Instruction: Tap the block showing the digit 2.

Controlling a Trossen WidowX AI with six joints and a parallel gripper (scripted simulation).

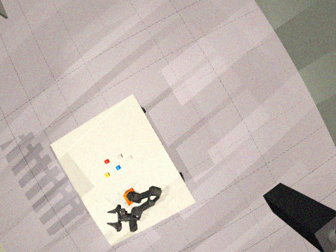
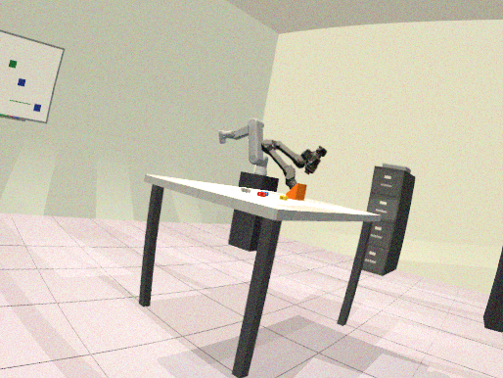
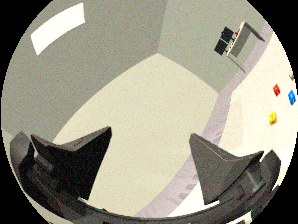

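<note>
My gripper tip is 240 mm short of the blue block, 170 mm to the left of it and 280 mm above it. Round my gripper tip: yellow block (240 mm ahead, 50 mm to the right, 280 mm below); then red block (340 mm ahead, 120 mm to the right, 280 mm below); then pale grey block (310 mm ahead, 240 mm to the right, 280 mm below).
</note>
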